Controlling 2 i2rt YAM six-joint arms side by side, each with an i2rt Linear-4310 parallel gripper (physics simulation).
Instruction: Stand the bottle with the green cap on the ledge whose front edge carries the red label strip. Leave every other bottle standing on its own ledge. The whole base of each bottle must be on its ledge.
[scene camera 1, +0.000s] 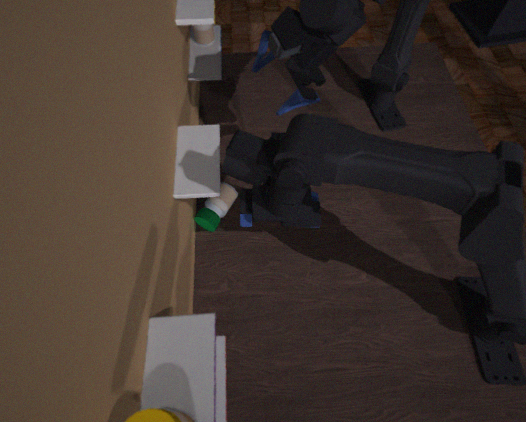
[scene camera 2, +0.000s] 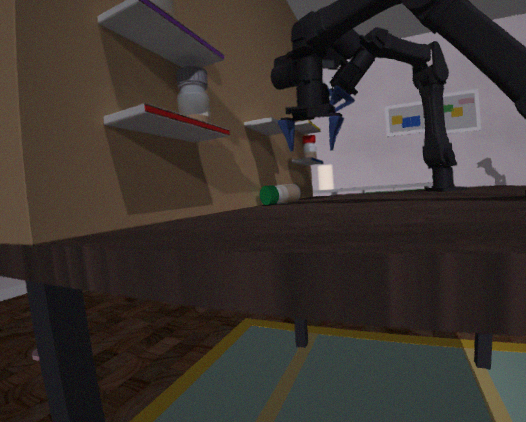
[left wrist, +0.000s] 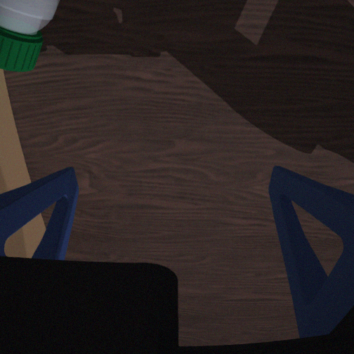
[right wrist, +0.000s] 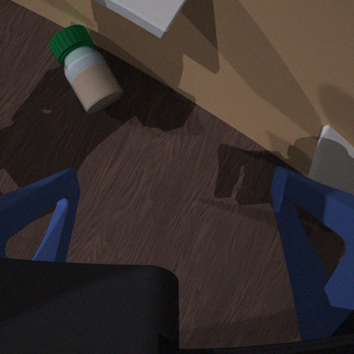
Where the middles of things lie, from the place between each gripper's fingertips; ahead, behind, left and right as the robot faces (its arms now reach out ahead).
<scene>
Now: the grey-capped bottle (scene camera 2: 193, 101) 23 cm to the left of my left hand, 17 cm ahead of it and 8 cm above it. The rest, counted from my left hand: red-strip ledge (scene camera 2: 135, 118) 29 cm to the left, 17 cm ahead, 2 cm above; blue-strip ledge (scene camera 1: 204, 61) 50 cm to the right, 8 cm ahead, 2 cm above.
I see the blue-strip ledge 100 mm ahead of my right hand, 300 mm to the right of it and 110 mm below it. The rest, counted from my right hand: grey-capped bottle: 190 mm ahead, 440 mm to the left, 60 mm below; red-strip ledge: 190 mm ahead, 500 mm to the left, 110 mm below.
</scene>
